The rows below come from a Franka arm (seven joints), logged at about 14 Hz.
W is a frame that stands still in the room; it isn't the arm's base.
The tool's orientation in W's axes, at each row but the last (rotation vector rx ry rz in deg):
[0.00 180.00 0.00]
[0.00 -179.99 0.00]
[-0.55 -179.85 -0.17]
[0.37 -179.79 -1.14]
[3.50 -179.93 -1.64]
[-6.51 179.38 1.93]
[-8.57 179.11 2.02]
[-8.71 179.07 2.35]
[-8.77 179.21 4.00]
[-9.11 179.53 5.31]
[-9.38 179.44 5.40]
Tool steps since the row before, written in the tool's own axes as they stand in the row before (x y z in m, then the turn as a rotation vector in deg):
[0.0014 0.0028 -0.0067 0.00 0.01 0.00]
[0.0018 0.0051 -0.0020 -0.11 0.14 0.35]
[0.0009 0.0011 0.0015 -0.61 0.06 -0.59]
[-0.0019 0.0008 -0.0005 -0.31 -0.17 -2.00]
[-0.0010 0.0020 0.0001 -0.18 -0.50 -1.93]
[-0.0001 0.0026 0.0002 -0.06 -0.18 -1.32]
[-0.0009 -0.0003 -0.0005 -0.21 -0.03 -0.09]
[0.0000 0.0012 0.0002 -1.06 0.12 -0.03]
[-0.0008 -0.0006 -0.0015 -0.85 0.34 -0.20]
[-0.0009 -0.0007 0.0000 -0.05 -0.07 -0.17]
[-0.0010 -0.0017 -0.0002 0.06 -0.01 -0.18]
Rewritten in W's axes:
[-0.0014 0.0028 0.0067 0.00 0.01 0.00]
[-0.0018 0.0051 0.0020 0.11 0.14 -0.35]
[-0.0009 0.0011 -0.0015 0.61 0.06 0.59]
[0.0019 0.0008 0.0005 0.32 -0.19 2.00]
[0.0009 0.0020 -0.0001 0.20 -0.53 1.92]
[-0.0001 0.0026 -0.0001 0.06 -0.20 1.32]
[0.0009 -0.0002 0.0005 0.21 -0.01 0.09]
[-0.0001 0.0012 -0.0002 1.04 0.22 0.05]
[0.0008 -0.0006 0.0015 0.81 0.41 0.22]
[0.0010 -0.0006 0.0000 0.06 -0.07 0.17]
[0.0012 -0.0016 0.0001 -0.06 -0.03 0.18]

